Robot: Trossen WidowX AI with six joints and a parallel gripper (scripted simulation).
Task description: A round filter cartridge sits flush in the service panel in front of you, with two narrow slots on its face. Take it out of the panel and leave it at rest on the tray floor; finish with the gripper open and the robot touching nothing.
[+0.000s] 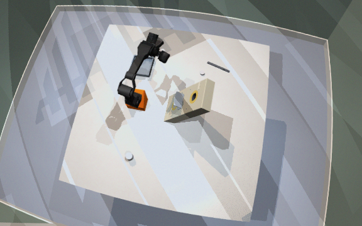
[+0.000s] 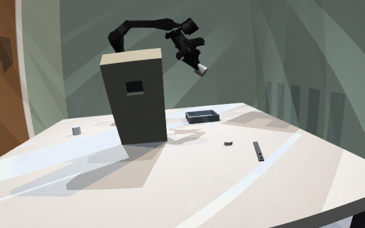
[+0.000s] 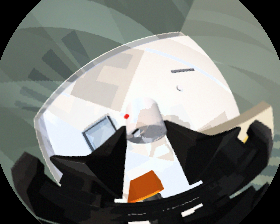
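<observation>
Now: the dark-rimmed tray 25 cm below my gripper tip and 17 cm behind it. The rest, counted from my gripper tip: small grey cylinder: 63 cm to the right, 24 cm below; then round pale filter cartridge: right at my gripper tip; then beige service panel: 25 cm ahead, 22 cm to the right, 8 cm below.
</observation>
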